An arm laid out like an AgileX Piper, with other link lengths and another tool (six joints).
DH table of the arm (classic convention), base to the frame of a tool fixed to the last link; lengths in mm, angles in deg. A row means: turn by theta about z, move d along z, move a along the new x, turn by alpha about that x. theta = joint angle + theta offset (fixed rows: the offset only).
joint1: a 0, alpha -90, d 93.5, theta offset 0
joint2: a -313.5, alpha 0, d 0, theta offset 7.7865
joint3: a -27.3, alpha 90, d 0, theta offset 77.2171
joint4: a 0, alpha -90, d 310.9, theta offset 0
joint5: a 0, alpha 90, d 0, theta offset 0
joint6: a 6.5, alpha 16.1, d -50, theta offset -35
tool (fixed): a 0, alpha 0, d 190.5, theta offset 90
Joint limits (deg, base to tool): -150..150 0..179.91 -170..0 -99.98..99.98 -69.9..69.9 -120..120
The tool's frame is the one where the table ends.
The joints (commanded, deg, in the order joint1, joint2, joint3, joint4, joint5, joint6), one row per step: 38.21, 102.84, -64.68, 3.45, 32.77, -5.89; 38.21, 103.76, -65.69, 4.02, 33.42, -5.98; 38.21, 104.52, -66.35, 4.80, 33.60, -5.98; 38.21, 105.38, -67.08, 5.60, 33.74, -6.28; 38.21, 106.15, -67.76, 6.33, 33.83, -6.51; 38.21, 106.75, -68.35, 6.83, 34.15, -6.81; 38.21, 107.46, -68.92, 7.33, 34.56, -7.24
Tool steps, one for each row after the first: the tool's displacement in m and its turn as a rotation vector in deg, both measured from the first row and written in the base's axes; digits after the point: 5 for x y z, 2 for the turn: 0.00251, 0.00279, -0.00248, 0.02, 0.72, -0.19; 0.00422, 0.00508, -0.00536, 0.37, 1.35, -0.61; 0.00633, 0.00789, -0.00853, 0.65, 1.90, -0.76; 0.00833, 0.01048, -0.01122, 0.96, 2.35, -0.94; 0.00977, 0.01249, -0.01324, 1.02, 2.80, -0.91; 0.01103, 0.01448, -0.01641, 0.91, 3.38, -0.75
